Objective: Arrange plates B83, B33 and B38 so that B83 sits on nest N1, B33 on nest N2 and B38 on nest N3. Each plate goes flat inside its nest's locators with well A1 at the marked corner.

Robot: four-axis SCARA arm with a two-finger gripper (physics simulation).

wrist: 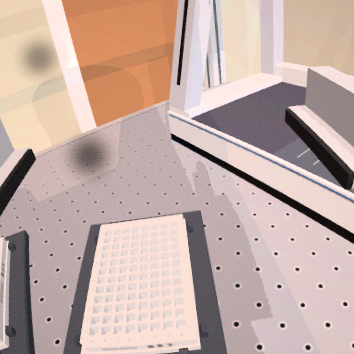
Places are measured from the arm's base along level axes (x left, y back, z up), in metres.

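Pixels of known places: gripper, fingertip midpoint: (151,111).
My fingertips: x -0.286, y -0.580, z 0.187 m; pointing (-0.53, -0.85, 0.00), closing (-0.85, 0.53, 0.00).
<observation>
Ahead of a thing's pixels: the offset from my fingertips to its top centre. "pt": to the spot under its first point. Level surfaces: height alone.
A white 96-well plate @[dx +0.011, dy -0.057, dz -0.148 m] (140,280) lies on a dark nest @[pt dx -0.033, dy -0.020, dz -0.162 m] (209,280) at the lower middle of the wrist view. It looks flat, with small dark locators at its sides. The writing on its front edge is too small to read, and no nest label shows, so I cannot tell which plate or nest it is. Part of a second white plate @[pt dx +0.126, dy -0.117, dz -0.156 m] (4,295) shows at the left edge on another dark nest @[pt dx +0.111, dy -0.118, dz -0.162 m] (21,290). My gripper (151,111) is open and empty. Its black-padded fingers stand wide apart at the left and right edges, beyond the middle plate in the picture.
A white-framed enclosure (260,170) with a dark floor and upright posts stands at the upper right, behind the right finger. A grey perforated deck @[dz -0.174 m] (150,180) extends around the nests. An orange panel (120,45) and a cream wall stand behind it. Two blurred dark spots show at the upper left.
</observation>
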